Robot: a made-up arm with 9 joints.
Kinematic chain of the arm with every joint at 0, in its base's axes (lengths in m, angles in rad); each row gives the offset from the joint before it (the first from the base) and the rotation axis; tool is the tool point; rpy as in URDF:
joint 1: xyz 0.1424 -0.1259 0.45 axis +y
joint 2: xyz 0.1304 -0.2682 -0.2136 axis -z
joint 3: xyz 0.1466 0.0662 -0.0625 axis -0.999 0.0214 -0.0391
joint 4: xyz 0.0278 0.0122 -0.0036 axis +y
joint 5: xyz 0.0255 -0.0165 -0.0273 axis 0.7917 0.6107 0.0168
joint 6: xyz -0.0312 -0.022 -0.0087 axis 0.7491 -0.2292 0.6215
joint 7: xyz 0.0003 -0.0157 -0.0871 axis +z
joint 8: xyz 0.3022 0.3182 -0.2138 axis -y
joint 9: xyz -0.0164 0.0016 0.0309 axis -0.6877 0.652 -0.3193
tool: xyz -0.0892 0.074 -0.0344 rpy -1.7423 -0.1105 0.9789
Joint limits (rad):
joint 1: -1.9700..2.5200
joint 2: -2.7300..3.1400
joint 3: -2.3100..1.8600
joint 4: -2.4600..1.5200
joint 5: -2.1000..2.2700
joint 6: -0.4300..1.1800
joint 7: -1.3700..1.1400
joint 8: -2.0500..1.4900
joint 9: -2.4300..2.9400
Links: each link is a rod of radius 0.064 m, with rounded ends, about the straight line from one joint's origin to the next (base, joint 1, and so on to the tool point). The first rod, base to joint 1, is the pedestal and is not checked.
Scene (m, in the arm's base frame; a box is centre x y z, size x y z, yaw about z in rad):
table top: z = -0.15
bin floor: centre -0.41 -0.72 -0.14 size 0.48 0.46 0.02 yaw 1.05
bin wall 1: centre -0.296 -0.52 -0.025 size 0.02 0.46 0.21 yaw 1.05
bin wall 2: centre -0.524 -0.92 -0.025 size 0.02 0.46 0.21 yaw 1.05
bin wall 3: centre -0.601 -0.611 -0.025 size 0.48 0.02 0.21 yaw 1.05
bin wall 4: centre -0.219 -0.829 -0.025 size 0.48 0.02 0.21 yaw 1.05
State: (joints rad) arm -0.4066 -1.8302 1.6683 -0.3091 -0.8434 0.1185 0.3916 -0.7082 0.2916
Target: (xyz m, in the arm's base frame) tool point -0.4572 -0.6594 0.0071
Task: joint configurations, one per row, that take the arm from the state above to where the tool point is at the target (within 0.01 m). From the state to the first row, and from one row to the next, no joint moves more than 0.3 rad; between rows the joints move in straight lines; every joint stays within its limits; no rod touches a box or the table.
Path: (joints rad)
1: -0.2308 -2.0102 1.4649 -0.5645 -0.8261 0.0088 0.4909 -0.7805 0.1172
2: -0.0549 -2.1901 1.2616 -0.8200 -0.8088 -0.1009 0.5902 -0.8528 -0.0572
3: 0.1209 -2.3701 1.0582 -1.0754 -0.7915 -0.2106 0.6895 -0.9251 -0.2315
4: 0.2967 -2.5500 0.8549 -1.3308 -0.7742 -0.3203 0.7888 -0.9974 -0.4059
5: 0.4726 -2.7300 0.6515 -1.5863 -0.7568 -0.4300 0.8881 -1.0697 -0.5803
6: 0.4817 -2.7300 0.8932 -1.6294 -0.7553 -0.2915 0.6744 -1.2657 -0.3328
7: 0.4909 -2.7300 1.1349 -1.6726 -0.7537 -0.1529 0.4607 -1.4618 -0.0854
8: 0.5001 -2.7300 1.3766 -1.7157 -0.7521 -0.0144 0.2470 -1.6579 0.1621
9: 0.5093 -2.7300 1.6183 -1.7589 -0.7506 0.1242 0.0332 -1.8539 0.4096
10: 0.5185 -2.7300 1.8600 -1.8021 -0.7490 0.2627 -0.1805 -2.0500 0.6571

